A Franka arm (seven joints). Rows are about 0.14 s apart.
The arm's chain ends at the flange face. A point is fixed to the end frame.
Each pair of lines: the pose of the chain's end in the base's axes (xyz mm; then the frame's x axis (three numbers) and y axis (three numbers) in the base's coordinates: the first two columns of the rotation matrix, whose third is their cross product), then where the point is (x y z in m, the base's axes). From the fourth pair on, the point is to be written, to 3 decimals.
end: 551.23, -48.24, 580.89, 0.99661, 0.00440, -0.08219, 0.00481, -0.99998, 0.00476
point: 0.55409 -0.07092 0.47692
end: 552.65, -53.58, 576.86, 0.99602, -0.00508, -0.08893, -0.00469, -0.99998, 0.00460
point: 0.55459 -0.07627 0.47287
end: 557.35, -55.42, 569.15, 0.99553, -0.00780, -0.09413, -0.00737, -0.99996, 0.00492
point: 0.55869 -0.07814 0.46516
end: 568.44, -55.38, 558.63, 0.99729, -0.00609, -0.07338, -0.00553, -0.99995, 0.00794
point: 0.572 -0.078 0.455
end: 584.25, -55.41, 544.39, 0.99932, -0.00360, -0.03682, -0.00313, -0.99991, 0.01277
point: 0.592 -0.079 0.441
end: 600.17, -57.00, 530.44, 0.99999, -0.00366, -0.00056, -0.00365, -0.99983, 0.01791
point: 0.611 -0.081 0.427
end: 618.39, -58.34, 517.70, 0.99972, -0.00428, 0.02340, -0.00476, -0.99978, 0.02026
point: 0.632 -0.083 0.415
